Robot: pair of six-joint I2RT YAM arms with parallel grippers.
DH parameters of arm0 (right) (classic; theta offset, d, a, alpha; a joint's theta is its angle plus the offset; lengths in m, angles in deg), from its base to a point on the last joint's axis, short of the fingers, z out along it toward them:
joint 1: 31.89 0.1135 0.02 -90
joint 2: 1.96 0 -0.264 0
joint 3: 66.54 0 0.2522 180
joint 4: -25.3 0 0.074 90
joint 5: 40.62 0 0 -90
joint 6: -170.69 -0.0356 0 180
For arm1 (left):
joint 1: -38.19 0.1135 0.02 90
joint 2: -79.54 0 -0.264 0
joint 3: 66.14 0 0.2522 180
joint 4: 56.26 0 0.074 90
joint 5: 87.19 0 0 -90
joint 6: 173.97 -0.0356 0 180
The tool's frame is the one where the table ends.
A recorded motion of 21 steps. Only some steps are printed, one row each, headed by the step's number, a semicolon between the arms.
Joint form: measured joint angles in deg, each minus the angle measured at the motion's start. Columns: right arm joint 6, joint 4, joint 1, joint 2, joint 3, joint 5; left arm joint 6, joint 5, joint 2, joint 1, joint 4, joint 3.
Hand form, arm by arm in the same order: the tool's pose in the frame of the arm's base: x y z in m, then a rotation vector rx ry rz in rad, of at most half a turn. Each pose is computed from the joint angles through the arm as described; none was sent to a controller.
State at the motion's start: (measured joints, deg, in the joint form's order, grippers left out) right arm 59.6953 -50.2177 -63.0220 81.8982 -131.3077 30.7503; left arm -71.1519 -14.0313 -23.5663 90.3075 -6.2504 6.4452
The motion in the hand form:
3: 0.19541 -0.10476 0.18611 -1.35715 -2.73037 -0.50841; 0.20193 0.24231 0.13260 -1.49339 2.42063 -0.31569
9: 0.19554 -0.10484 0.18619 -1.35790 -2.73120 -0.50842; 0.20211 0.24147 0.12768 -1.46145 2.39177 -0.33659
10: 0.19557 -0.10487 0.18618 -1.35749 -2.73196 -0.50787; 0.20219 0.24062 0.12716 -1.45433 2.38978 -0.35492
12: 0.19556 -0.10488 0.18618 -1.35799 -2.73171 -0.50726; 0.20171 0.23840 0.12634 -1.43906 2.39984 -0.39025
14: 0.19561 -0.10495 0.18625 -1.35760 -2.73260 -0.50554; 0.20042 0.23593 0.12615 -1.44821 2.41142 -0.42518
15: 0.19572 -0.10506 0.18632 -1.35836 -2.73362 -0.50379; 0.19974 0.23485 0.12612 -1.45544 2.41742 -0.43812
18: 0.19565 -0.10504 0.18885 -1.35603 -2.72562 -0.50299; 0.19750 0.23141 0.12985 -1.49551 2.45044 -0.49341
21: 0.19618 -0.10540 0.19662 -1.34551 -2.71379 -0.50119; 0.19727 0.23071 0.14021 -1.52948 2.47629 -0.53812
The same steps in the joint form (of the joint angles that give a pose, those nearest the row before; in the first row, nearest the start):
3: 0.02 0.00 0.00 0.00 0.00 0.02; 0.09 -0.46 0.02 0.00 -2.58 -1.07
9: 0.00 0.04 0.00 0.00 -0.02 0.02; 0.00 -2.19 0.02 0.07 -5.95 -2.67
10: 0.02 0.07 0.00 0.00 -0.02 0.04; -0.11 -2.97 0.02 0.04 -6.03 -2.84
12: 0.00 0.06 0.00 0.00 -0.02 0.07; -0.83 -4.26 0.00 0.00 -5.36 -3.02
14: 0.02 0.07 0.00 0.00 -0.04 0.13; -0.96 -5.11 0.00 0.00 -3.78 -2.97
15: 0.00 0.11 0.00 0.00 -0.07 0.20; -0.96 -5.33 0.00 0.00 -2.99 -2.93
18: 0.02 -0.96 0.00 0.00 -0.66 0.22; -0.98 -5.95 0.00 0.00 2.01 -1.71
21: 0.33 -3.72 0.00 0.00 -2.47 0.28; -0.98 -6.38 0.26 0.00 7.85 0.79

